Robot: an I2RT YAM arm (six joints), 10 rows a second.
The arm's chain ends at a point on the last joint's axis. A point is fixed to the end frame.
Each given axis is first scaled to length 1.
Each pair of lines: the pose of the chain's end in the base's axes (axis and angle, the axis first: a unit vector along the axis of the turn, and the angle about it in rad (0 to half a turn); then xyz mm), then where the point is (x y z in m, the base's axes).
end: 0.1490 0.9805 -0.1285 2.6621 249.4 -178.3 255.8
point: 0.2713 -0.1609 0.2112
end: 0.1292 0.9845 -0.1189 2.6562 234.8 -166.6 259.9
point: 0.2561 -0.1479 0.2155
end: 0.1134 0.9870 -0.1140 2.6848 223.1 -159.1 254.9
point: 0.2424 -0.1396 0.2100
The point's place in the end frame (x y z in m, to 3 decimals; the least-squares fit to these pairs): 0.007 0.031 0.042
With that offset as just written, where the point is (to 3 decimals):
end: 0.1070 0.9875 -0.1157 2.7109 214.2 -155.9 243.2
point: 0.232 -0.136 0.198
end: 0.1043 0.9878 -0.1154 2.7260 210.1 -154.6 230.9
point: 0.227 -0.135 0.185
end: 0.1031 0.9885 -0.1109 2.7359 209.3 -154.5 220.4
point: 0.226 -0.134 0.175
